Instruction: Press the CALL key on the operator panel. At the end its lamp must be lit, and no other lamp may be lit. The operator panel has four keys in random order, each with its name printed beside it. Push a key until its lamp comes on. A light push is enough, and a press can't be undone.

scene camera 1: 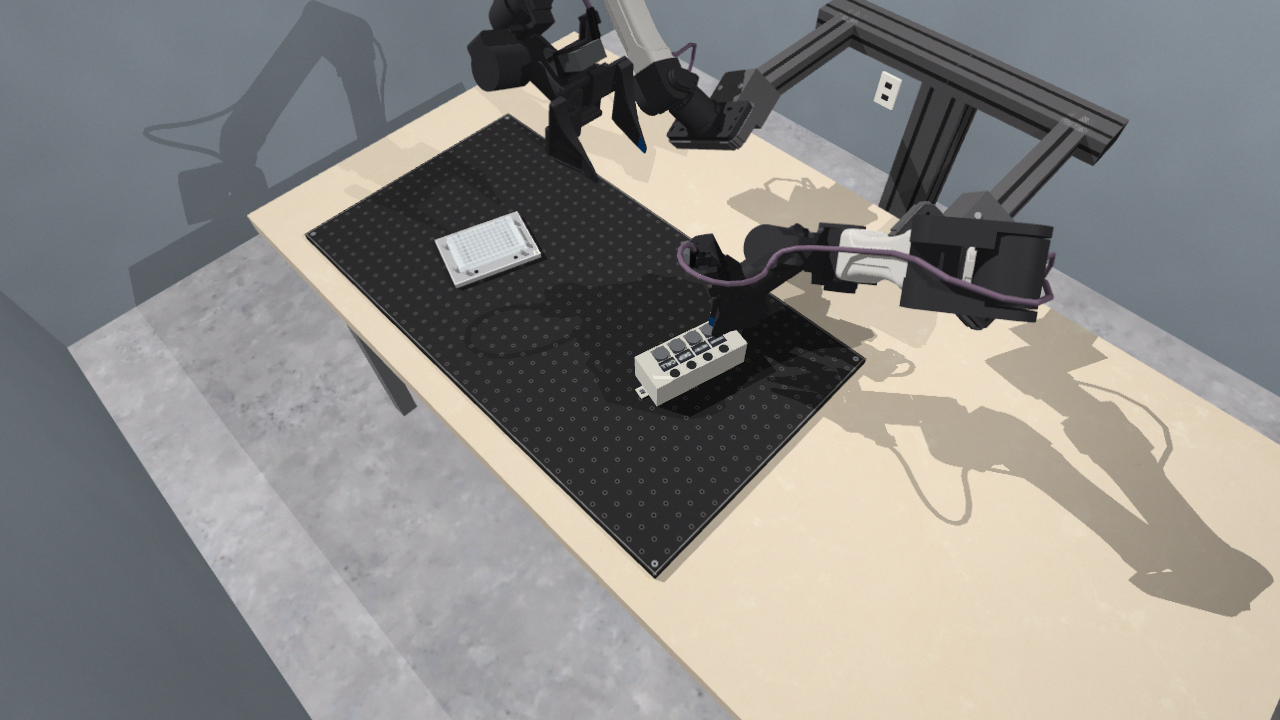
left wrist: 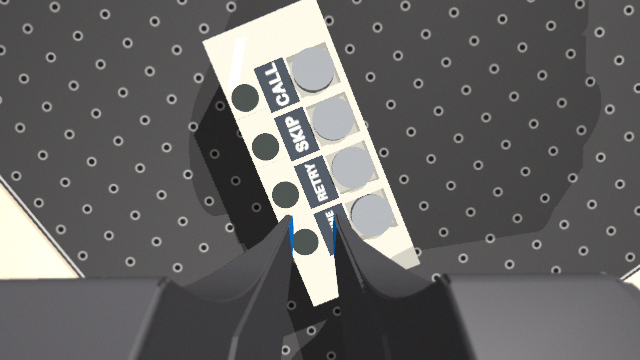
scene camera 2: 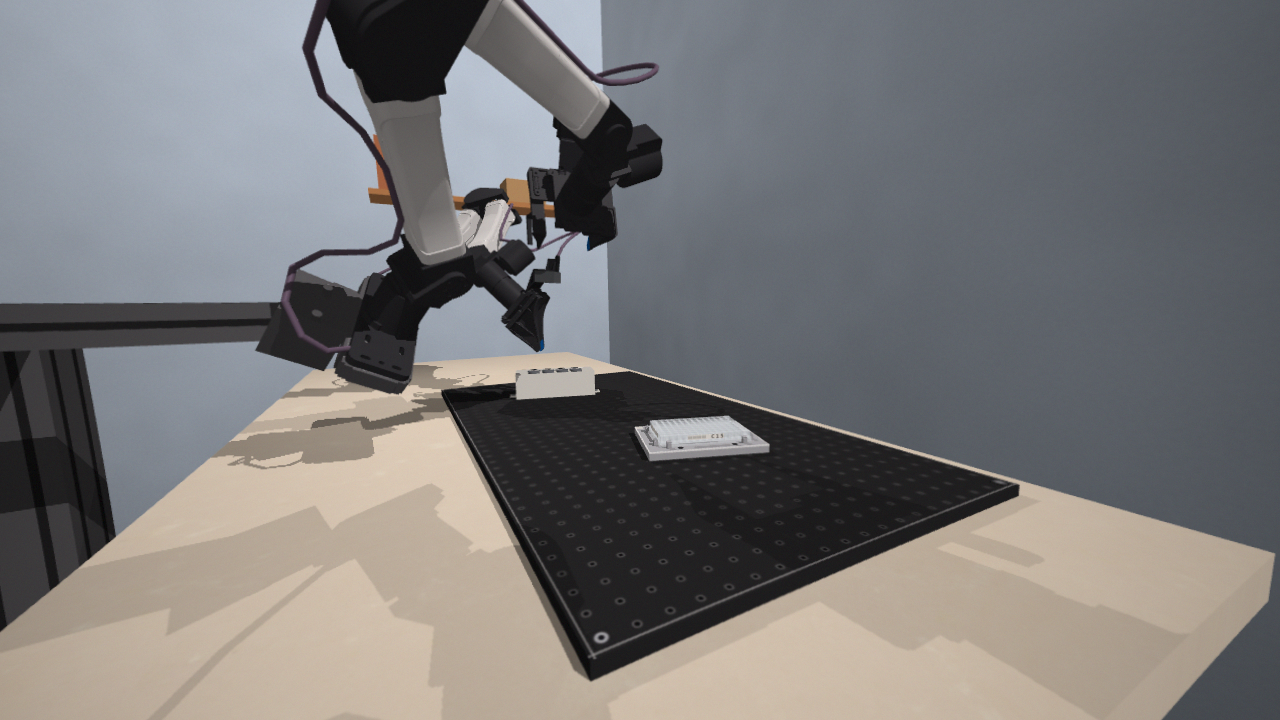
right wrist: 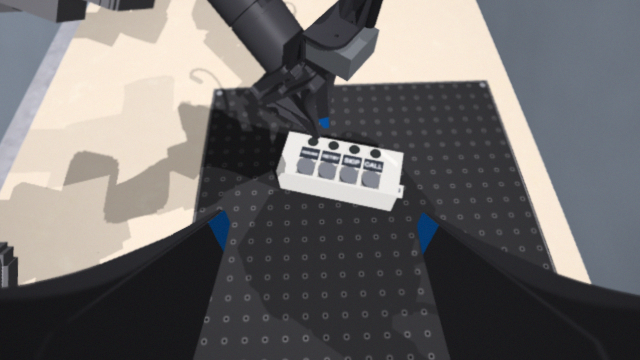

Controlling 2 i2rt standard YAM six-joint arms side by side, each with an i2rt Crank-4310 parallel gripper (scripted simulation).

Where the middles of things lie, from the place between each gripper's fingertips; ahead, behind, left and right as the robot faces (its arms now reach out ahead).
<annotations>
The operator panel (scene camera 1: 662, 381) is 6 cm below my left hand (scene camera 2: 541, 350), 4 cm to the right of it and 2 cm ahead of it. Also, from my left hand: tray (scene camera 1: 472, 249) (46 cm to the right, 9 cm below, 9 cm ahead).
I see my right gripper (scene camera 1: 622, 165) 26 cm above the operator panel, 16 cm to the right of it and 3 cm short of it. From my right hand the other things lie so: tray: 29 cm below, 26 cm to the right, 10 cm ahead.
</annotations>
